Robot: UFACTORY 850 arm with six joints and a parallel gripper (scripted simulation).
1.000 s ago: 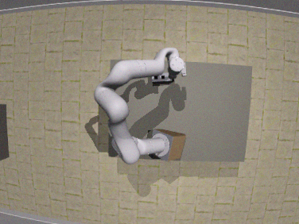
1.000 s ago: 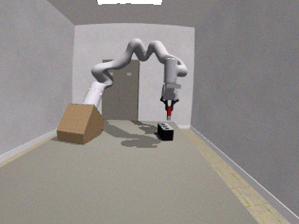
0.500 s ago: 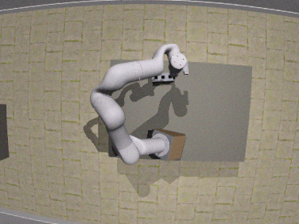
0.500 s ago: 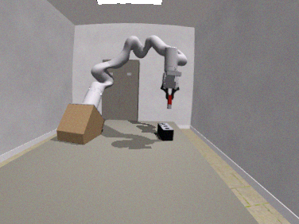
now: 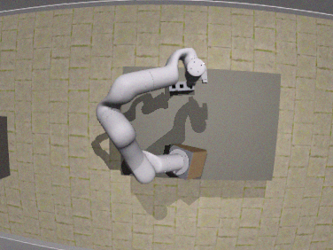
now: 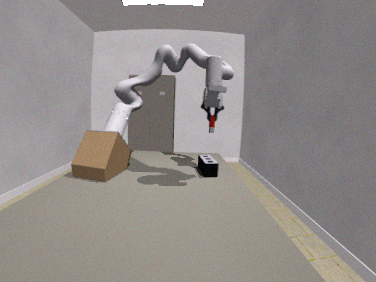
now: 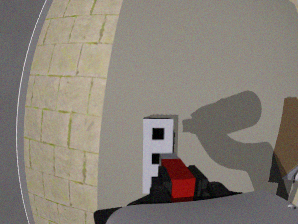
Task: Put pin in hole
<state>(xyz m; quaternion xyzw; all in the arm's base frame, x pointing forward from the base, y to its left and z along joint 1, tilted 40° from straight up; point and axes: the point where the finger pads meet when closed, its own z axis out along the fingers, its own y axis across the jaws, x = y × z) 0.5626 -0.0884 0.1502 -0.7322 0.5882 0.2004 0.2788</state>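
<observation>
My hand is 270 mm above the block, 40 mm to the right of it and 10 mm past it. Round my hand: pin 10 mm below.
</observation>
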